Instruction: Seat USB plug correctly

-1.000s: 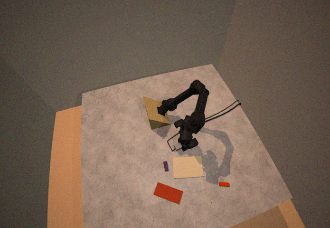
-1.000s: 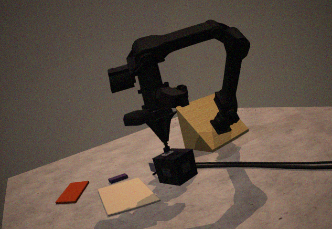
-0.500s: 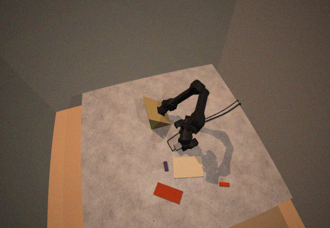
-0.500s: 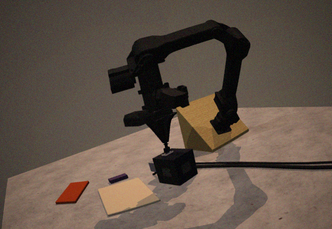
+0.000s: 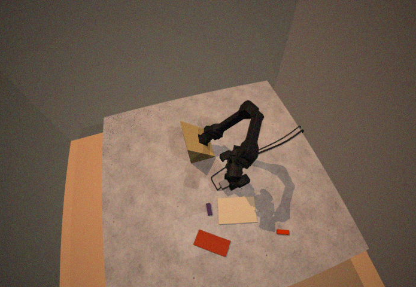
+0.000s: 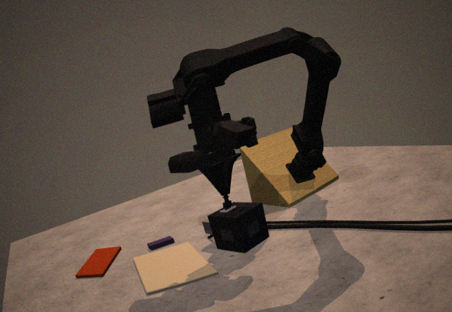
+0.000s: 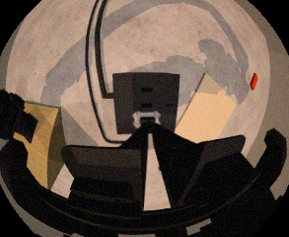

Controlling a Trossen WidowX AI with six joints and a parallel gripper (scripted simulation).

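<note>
Now: gripper tip 2 cm above the black USB plug. Round my gripper tip: red plate: 29 cm ahead, 15 cm to the right, 10 cm below; then purple block: 13 cm ahead, 14 cm to the right, 10 cm below; then cream tile: 15 cm ahead, 10 cm below.
</note>
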